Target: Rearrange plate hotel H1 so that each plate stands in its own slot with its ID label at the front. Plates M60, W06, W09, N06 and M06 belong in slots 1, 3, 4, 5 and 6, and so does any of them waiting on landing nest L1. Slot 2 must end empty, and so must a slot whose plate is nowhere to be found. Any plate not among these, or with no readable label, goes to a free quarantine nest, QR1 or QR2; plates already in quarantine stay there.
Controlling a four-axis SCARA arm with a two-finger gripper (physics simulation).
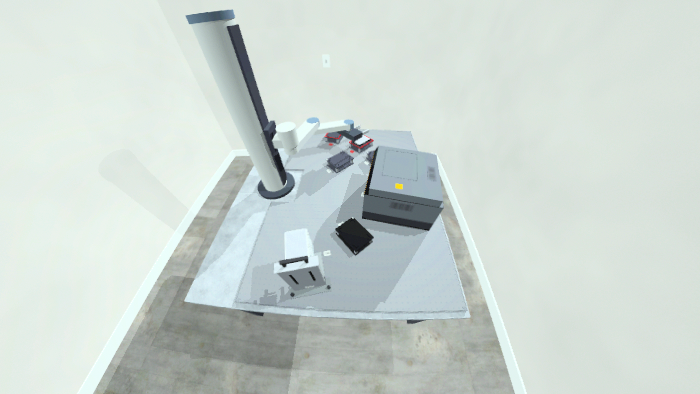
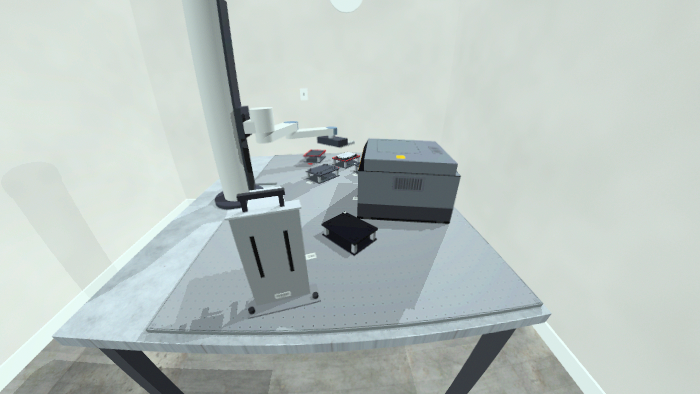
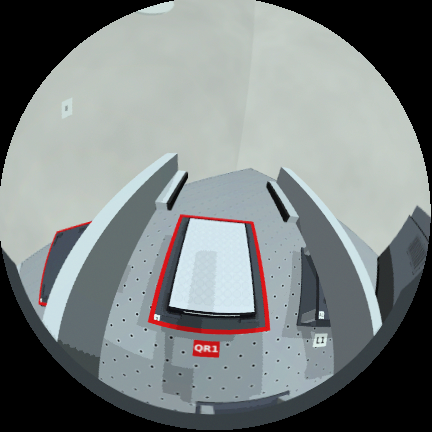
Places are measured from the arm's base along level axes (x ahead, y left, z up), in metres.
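Where they show: gripper, fingertip midpoint: (image 1: 364, 128) (image 2: 348, 141) (image 3: 229, 168); arm's base at its link origin: (image 1: 276, 185).
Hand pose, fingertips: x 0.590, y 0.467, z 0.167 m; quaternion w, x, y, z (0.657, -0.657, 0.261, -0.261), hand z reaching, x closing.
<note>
Things, the pixels of their top centre, and the offset from my fingertips. "pt": a spot on its surface instead.
- nest QR1 at a spot on its surface: (image 3: 210, 331) pt dx -0.071, dy -0.074, dz -0.104 m
- white-topped plate at its top centre: (image 3: 215, 257) (image 2: 346, 154) (image 1: 361, 139) dx -0.017, dy -0.016, dz -0.090 m
- red-rimmed nest at its top centre: (image 3: 59, 258) (image 2: 314, 152) (image 1: 334, 132) dx -0.240, dy +0.105, dz -0.101 m
- Landing nest L1 at a spot on its surface: (image 3: 309, 280) pt dx +0.102, dy -0.146, dz -0.150 m
- grey boxy device at its top centre: (image 2: 405, 148) (image 1: 406, 169) dx +0.204, dy -0.581, dz +0.101 m
- dark nest at its top centre: (image 2: 322, 167) (image 1: 339, 157) dx -0.171, dy -0.253, dz -0.095 m
My gripper (image 1: 363, 131) (image 2: 351, 143) (image 3: 229, 168) is shut on nothing, its fingers apart at their narrowest, above the nest QR1 (image 3: 210, 331). A white-topped plate (image 1: 362, 141) (image 2: 346, 156) (image 3: 212, 270) lies in that nest, below the fingers; its label is not readable. Another red-rimmed nest (image 1: 333, 136) (image 2: 315, 154) (image 3: 65, 255) stands to the left, with no plate on its visible part. Landing nest L1 (image 3: 309, 280) is partly hidden behind the right finger. The plate hotel (image 1: 305, 275) (image 2: 272, 255) stands at the near left; its slots and any plates inside are hidden.
A grey boxy device (image 1: 405, 207) (image 2: 407, 192) stands on the right side of the table. A black stand on posts (image 1: 354, 236) (image 2: 350, 228) is between it and the hotel. A dark nest (image 1: 340, 161) (image 2: 322, 172) stands nearer than QR1. The arm's column (image 1: 235, 100) (image 2: 210, 100) rises at left.
</note>
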